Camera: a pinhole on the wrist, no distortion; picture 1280 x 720 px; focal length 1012.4 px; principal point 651.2 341.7 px. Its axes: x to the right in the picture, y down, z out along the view. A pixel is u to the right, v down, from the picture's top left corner.
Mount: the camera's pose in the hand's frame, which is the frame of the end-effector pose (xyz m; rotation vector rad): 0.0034 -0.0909 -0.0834 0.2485 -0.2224 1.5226
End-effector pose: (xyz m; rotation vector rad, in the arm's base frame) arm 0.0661 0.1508 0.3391 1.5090 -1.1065 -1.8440
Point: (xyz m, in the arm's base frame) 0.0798 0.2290 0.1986
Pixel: 235.0 261.8
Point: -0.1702 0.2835 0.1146
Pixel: 555.6 144.7
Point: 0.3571 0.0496 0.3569
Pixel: behind the camera
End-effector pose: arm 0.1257 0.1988 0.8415 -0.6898 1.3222 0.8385
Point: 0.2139 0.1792 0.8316
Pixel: 1026.3 292.2
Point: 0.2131 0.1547 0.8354
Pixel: 888.9 352.0
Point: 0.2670 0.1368 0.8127
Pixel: 414.7 143.1
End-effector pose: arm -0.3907 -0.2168 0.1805 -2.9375 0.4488 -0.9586
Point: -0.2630 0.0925 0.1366
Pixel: outside the picture
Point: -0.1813 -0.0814 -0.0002
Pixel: 739.4 308.2
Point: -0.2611 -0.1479 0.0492
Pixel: 985.3 357.7
